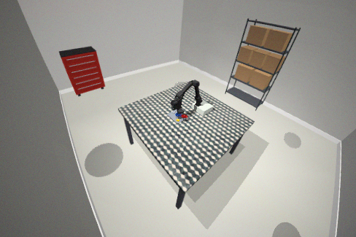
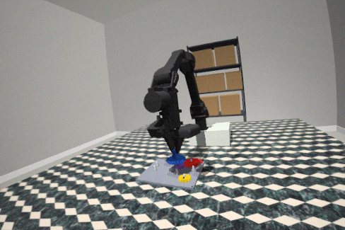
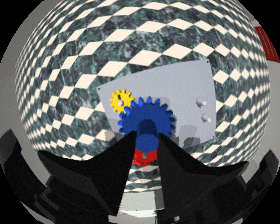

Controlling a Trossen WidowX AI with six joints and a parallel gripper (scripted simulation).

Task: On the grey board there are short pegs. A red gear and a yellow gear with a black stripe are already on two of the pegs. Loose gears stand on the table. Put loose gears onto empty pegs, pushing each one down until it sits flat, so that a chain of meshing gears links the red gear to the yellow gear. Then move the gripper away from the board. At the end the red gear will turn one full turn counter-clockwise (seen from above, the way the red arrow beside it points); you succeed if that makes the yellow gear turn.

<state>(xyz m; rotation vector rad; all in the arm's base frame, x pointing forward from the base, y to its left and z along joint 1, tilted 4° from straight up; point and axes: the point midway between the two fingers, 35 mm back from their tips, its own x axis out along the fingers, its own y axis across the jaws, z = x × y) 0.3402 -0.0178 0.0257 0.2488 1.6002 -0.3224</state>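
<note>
My gripper tip is now 7 cm above the yellow gear, 3 cm to the right of it and 2 cm short of it. The rest, counted from my gripper tip: red gear (8 cm behind, 7 cm below, 2 cm to the left); then small purple gear (7 cm below, 5 cm behind, 1 cm to the right); then blue gear (1 cm below).
</note>
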